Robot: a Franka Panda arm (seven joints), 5 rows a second.
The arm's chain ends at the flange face. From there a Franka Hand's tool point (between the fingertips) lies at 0.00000 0.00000 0.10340 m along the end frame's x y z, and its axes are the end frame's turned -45 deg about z.
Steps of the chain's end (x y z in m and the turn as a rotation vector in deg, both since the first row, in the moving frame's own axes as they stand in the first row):
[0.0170, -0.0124, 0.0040, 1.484, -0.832, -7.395]
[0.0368, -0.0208, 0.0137, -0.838, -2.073, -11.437]
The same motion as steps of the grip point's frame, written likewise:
[0.0214, 0.0003, 0.0040, 1.638, 0.461, -7.395]
[0.0369, 0.0101, 0.0136, 0.873, -2.058, -11.437]

